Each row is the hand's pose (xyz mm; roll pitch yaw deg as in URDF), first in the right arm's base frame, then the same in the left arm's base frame.
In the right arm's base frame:
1: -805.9 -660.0 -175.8 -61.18 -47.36 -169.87
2: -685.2 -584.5 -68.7 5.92 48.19 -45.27
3: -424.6 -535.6 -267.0 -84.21 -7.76 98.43
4: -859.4 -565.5 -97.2 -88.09 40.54 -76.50
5: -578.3 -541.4 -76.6 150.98 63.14 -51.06
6: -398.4 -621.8 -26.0 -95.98 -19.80 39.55
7: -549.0 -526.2 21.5 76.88 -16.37 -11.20
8: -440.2 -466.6 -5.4 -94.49 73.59 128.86
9: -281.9 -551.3 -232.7 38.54 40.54 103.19
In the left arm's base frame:
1: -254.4 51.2 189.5 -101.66 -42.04 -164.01
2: -122.3 16.5 303.8 47.68 68.65 -31.97
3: 151.2 55.7 121.3 -80.48 -36.48 73.73
4: -273.9 108.7 309.0 -89.66 69.45 -101.08
5: -6.8 15.9 304.0 -119.66 78.52 12.30
6: 125.4 -138.0 288.7 -65.81 -29.22 3.50
7: 18.9 -29.5 393.4 102.71 -2.55 -38.80
8: 143.8 -8.6 384.4 -110.98 45.64 90.93
9: 274.6 -25.2 126.5 39.25 11.62 80.26

